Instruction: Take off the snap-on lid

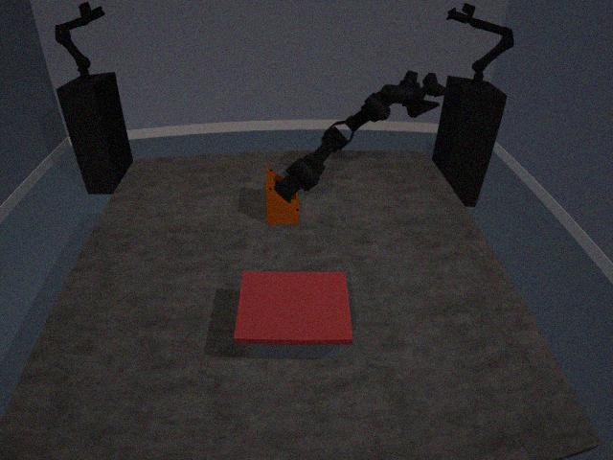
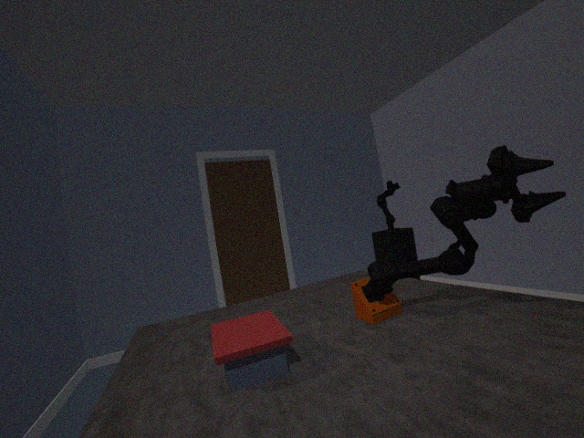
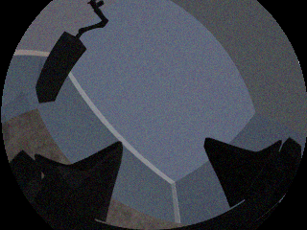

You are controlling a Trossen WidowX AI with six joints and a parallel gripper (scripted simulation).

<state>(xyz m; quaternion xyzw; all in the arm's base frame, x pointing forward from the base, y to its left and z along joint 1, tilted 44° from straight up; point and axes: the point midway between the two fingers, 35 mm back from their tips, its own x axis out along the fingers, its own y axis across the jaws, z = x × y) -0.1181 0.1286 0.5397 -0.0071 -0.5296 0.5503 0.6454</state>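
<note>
Right now my gripper tip is 600 mm short of the red lid, 440 mm to the left of it and 280 mm above it. Also, from my gripper tip: blue-grey storage box: 600 mm ahead, 440 mm to the right, 320 mm below.
</note>
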